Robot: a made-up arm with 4 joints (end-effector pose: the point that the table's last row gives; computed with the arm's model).
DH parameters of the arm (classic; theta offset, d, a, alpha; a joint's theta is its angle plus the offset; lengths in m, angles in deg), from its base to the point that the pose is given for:
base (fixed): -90 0.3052 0.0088 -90
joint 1: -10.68 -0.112 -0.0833 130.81
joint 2: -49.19 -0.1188 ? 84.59
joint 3: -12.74 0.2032 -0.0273 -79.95
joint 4: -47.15 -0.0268 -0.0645 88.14
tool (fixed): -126.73 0.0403 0 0
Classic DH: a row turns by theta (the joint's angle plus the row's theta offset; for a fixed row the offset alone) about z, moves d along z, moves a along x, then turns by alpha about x.
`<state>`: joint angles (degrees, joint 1 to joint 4).
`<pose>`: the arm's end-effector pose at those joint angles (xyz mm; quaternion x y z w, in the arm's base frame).
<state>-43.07 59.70 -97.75 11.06</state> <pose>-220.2 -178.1 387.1 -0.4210 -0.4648 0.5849 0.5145</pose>
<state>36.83 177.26 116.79 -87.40</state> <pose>153.0 65.0 428.0 -0.5709 -0.6621 -0.4433 0.1980</pose>
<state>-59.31 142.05 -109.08 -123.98</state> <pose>106.5 -2.5 369.7 -0.3726 0.8975 0.1564 0.1767</pose>
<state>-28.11 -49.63 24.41 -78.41</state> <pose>-156.5 48.6 0.9 -0.0993 0.3426 -0.6059 0.7111</pose>
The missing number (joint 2, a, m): 0.2063
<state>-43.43 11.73 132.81 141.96</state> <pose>-330.0 -193.1 101.5 -0.0105 -0.6041 -0.7767 0.1784</pose>
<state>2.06 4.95 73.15 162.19</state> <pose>-321.2 15.2 11.3 0.3132 0.1615 -0.8770 0.3266</pose>
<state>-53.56 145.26 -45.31 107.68</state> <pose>91.8 -35.0 481.8 -0.3289 0.4602 -0.7366 0.3706</pose>
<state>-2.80 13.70 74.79 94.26</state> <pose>-282.6 -26.2 -42.7 0.6790 -0.1786 -0.6920 0.1679</pose>
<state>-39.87 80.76 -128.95 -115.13</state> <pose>-61.7 -176.1 353.8 0.0334 0.6143 0.5031 0.6070</pose>
